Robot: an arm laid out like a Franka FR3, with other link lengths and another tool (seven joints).
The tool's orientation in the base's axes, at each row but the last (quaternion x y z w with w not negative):
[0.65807 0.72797 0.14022 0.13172]
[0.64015 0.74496 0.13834 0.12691]
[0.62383 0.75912 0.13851 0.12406]
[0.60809 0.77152 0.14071 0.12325]
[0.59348 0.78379 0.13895 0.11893]
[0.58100 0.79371 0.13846 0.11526]
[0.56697 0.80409 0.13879 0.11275]
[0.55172 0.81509 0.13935 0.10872]
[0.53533 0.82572 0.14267 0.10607]
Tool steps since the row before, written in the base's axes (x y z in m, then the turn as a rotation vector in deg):
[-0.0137 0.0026 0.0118 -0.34 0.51 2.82]
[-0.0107 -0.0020 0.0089 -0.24 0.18 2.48]
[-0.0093 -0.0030 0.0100 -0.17 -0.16 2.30]
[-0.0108 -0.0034 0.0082 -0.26 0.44 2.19]
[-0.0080 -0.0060 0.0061 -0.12 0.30 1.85]
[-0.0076 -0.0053 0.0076 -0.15 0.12 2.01]
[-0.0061 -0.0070 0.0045 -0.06 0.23 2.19]
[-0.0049 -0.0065 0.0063 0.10 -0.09 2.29]
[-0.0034 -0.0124 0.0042 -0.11 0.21 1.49]
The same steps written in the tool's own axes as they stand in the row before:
[0.0039 -0.0079 -0.0160 0.52 0.80 -2.72]
[-0.0005 -0.0068 -0.0123 0.18 0.72 -2.39]
[-0.0013 -0.0054 -0.0128 -0.16 0.66 -2.21]
[-0.0010 -0.0075 -0.0118 0.45 0.67 -2.10]
[-0.0038 -0.0065 -0.0090 0.28 0.63 -1.75]
[-0.0030 -0.0056 -0.0102 0.11 0.61 -1.92]
[-0.0047 -0.0060 -0.0069 0.18 0.79 -2.05]
[-0.0044 -0.0044 -0.0082 -0.17 0.85 -2.12]
[-0.0101 -0.0062 -0.0066 0.20 0.51 -1.41]

